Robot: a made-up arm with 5 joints. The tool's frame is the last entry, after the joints.
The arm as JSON. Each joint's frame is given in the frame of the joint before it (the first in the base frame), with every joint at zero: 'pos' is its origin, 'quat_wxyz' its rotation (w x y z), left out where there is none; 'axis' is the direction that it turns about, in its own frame. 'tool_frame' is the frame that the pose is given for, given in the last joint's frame.
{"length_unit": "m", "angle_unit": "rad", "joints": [
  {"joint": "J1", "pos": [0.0, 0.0, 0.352], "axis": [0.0, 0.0, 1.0]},
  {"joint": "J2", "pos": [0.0, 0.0, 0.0], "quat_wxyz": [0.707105, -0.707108, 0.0, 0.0], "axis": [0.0, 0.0, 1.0]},
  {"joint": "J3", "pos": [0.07, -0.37, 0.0], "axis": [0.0, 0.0, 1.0]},
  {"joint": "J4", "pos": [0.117, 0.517, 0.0], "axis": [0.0, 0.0, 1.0]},
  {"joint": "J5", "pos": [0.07, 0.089, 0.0], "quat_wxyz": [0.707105, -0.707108, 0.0, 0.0], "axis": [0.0, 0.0, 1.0]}
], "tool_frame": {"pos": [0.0, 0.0, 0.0]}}
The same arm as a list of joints. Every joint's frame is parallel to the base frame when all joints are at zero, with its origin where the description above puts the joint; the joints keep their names.
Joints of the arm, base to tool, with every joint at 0 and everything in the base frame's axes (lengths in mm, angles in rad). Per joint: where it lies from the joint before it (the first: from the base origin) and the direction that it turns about. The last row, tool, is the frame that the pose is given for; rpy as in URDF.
J1: offset 0 0 352 axis 0 0 1
J2: offset 0 0 0 axis 0 1 0
J3: offset 70 0 370 axis 0 1 0
J4: offset 117 0 -517 axis 0 1 0
J5: offset 70 0 -89 axis 0 0 -1
tool: offset 0 0 0 rpy 3.1416 0 0

